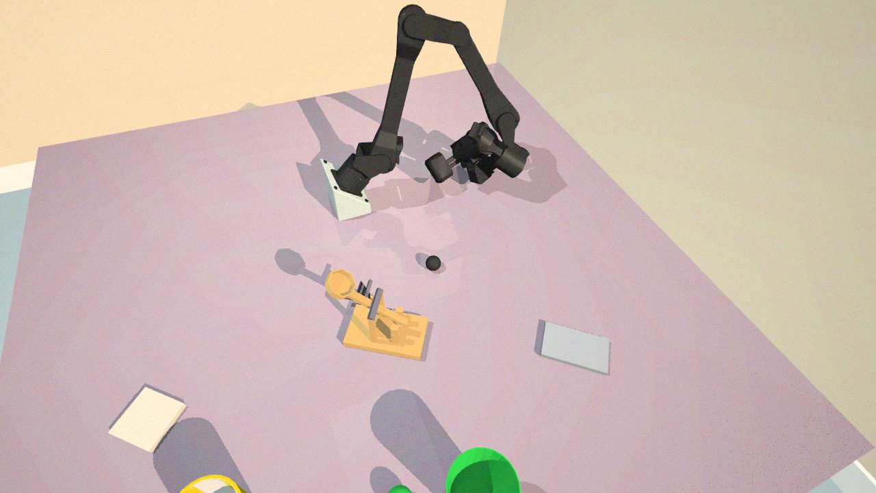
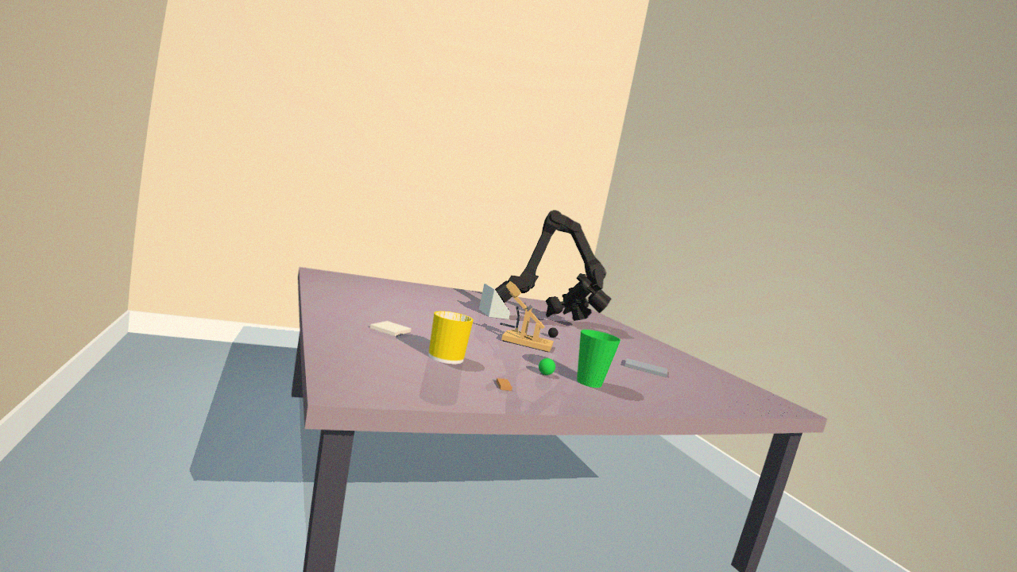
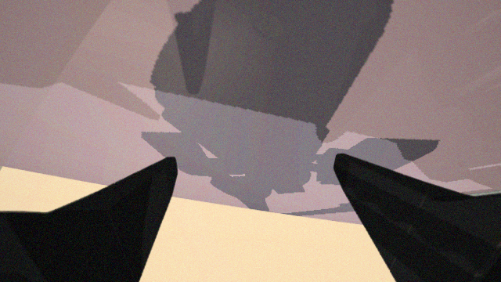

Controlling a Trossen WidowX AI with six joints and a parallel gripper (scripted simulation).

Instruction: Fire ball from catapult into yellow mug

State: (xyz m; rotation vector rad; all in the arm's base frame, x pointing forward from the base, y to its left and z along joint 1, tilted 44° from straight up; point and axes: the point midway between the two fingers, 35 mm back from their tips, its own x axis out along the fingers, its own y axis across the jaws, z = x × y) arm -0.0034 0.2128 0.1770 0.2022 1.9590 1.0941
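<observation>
My gripper tip is now 350 mm to the left of the wooden catapult, 330 mm short of it and 60 mm below it. The rest, counted from my gripper tip: grey slab: 560 mm ahead, 30 mm to the right, 10 mm below; black ball: 280 mm ahead, 180 mm to the right; green cup: 680 mm ahead, 330 mm to the right, 10 mm above.
</observation>
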